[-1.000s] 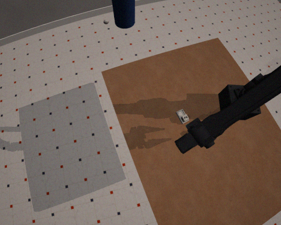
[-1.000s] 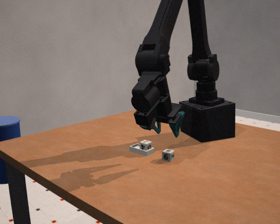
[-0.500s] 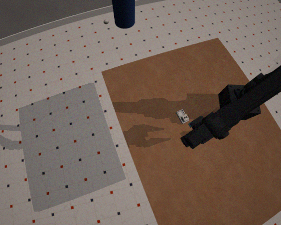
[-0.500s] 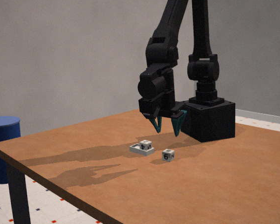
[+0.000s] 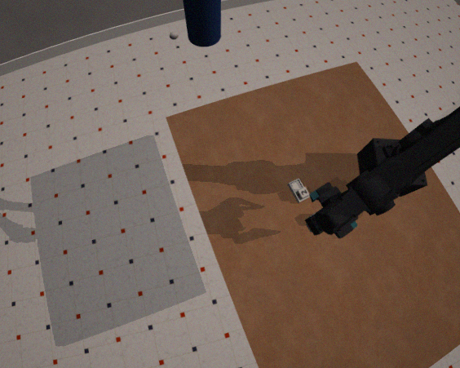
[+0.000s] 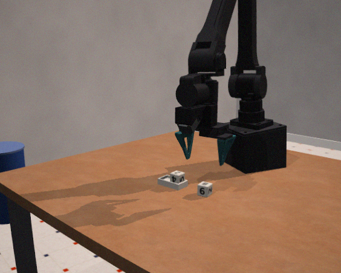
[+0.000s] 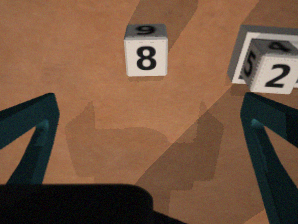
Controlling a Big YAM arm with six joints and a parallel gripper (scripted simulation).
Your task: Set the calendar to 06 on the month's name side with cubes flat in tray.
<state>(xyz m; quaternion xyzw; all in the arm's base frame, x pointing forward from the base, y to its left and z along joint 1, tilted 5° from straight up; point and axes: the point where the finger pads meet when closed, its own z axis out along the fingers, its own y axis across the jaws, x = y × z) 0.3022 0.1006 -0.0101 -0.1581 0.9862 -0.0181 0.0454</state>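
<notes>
Now: hand 8 cm above the white digit cube. From my hand the other things lie so: white tray (10 cm to the right, 9 cm below, 2 cm ahead).
</notes>
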